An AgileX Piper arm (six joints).
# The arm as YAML. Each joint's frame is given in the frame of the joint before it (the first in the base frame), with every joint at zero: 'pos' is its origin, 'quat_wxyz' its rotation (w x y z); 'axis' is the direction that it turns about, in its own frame. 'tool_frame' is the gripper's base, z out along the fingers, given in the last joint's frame.
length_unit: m
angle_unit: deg
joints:
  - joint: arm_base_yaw
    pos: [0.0, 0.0, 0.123]
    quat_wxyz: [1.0, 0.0, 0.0, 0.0]
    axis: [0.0, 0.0, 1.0]
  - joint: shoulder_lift
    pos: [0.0, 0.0, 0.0]
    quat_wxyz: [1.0, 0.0, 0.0, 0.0]
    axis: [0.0, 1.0, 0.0]
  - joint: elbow
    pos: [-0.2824, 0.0, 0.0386]
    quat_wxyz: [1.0, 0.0, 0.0, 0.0]
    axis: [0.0, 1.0, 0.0]
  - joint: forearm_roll
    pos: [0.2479, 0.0, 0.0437]
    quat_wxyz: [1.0, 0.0, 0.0, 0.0]
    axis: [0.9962, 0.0, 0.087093]
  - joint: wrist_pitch
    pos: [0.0, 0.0, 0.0]
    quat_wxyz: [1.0, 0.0, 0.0, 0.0]
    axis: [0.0, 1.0, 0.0]
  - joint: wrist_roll
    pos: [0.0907, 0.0, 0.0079]
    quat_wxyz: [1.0, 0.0, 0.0, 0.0]
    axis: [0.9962, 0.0, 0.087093]
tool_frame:
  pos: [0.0, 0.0, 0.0]
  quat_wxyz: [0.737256, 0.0, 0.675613, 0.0]
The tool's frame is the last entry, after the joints.
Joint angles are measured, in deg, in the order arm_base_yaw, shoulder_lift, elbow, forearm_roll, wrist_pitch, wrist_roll. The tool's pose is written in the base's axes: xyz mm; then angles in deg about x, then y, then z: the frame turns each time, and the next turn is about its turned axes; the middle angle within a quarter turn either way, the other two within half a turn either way. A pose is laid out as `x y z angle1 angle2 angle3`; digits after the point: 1 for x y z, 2 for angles.
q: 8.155 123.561 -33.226 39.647 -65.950 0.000
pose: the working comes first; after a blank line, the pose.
Where each joint sits with the arm in this pose, in the base's axes (m; each line is computed from the numbers above, not from the rounded line before):
arm_base_yaw: 0.0000 0.0000 0.1230
shoulder_lift: 0.0000 0.0000 0.1230
elbow: 0.1864 0.0267 0.3370
forearm_roll: 0.2282 0.0327 0.0888
wrist_pitch: 0.2282 0.0327 0.0888
wrist_roll: 0.3019 -0.0103 0.0570
the tool: 0.3019 -0.0103 0.0570

301.9 -10.3 57.0 126.44 54.02 -117.69
